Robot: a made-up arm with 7 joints.
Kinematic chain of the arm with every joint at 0, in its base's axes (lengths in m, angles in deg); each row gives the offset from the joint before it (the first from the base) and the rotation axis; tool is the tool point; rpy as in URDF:
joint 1: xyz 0 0 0.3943 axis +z
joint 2: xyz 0 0 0 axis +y
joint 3: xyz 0 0 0.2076 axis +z
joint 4: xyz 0.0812 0 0 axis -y
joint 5: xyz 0.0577 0 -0.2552 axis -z
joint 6: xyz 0 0 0 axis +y
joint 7: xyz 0.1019 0 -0.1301 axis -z
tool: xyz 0 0 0 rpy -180 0 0
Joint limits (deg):
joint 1: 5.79..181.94
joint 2: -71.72..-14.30
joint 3: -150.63..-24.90
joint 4: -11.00..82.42
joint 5: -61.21..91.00
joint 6: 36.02..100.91
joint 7: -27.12..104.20
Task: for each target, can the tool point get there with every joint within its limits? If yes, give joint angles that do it. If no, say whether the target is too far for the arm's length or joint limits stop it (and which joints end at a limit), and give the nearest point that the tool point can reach.
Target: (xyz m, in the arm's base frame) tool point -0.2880 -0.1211 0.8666
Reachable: no: joint limits stop it (at a limit: joint 1, joint 3, joint 4, joint 5, joint 6) | nearest point -0.2608 0.0334 0.8142 | short by 0.165 m
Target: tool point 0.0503 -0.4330 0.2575
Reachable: yes | joints 27.04 -48.26 -119.93 59.12 48.47 50.99 42.82
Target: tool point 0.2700 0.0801 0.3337
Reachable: yes | joints 74.72 -27.17 -91.79 24.75 63.80 86.99 66.38
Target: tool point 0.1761 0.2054 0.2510
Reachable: yes | joints 149.22 -39.51 -120.33 48.41 10.75 92.67 11.24
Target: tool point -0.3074 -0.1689 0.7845
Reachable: no: joint limits stop it (at a limit: joint 1, joint 3, joint 4, joint 6) | nearest point -0.3077 0.0314 0.7764 | short by 0.201 m
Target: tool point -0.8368 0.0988 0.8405
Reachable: no: too far | nearest point -0.4113 0.1242 0.7178 | short by 0.444 m
